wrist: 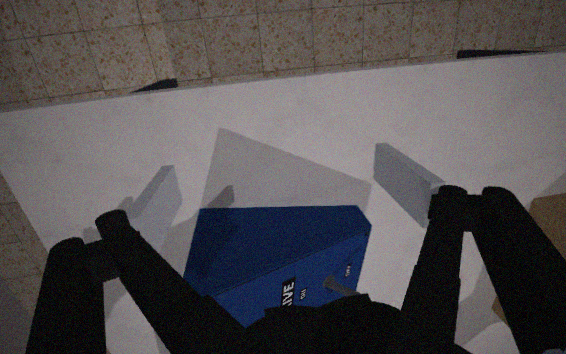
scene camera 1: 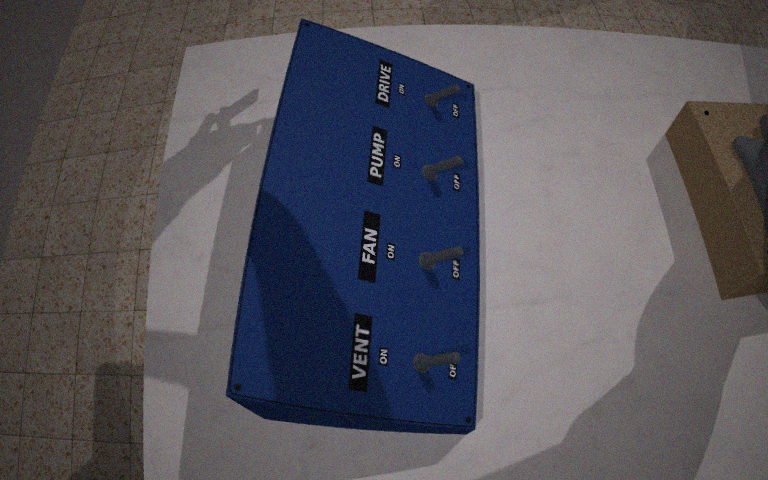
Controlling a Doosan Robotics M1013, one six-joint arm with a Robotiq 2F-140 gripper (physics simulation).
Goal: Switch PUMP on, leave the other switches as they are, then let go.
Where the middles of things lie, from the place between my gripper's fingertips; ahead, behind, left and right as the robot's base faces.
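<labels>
There is the blue switch panel (scene camera 1: 338, 305), and my hand is 400 mm to the right of it. My hand is also 110 mm above the panel, and 10 mm short of it.
</labels>
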